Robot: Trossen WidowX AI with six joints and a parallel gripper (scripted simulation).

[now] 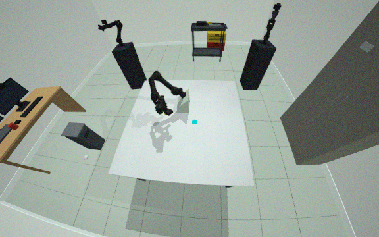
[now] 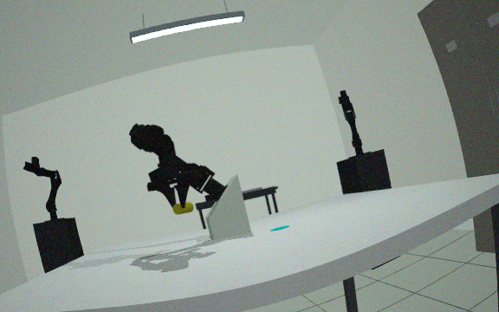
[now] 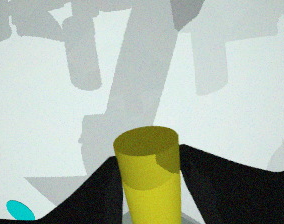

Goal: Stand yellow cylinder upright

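Right now the yellow cylinder is 20 mm behind my gripper tip and 10 mm to the left of it. From my gripper tip the other things lie so: cyan circle 30 mm ahead, 280 mm to the left, 130 mm below.
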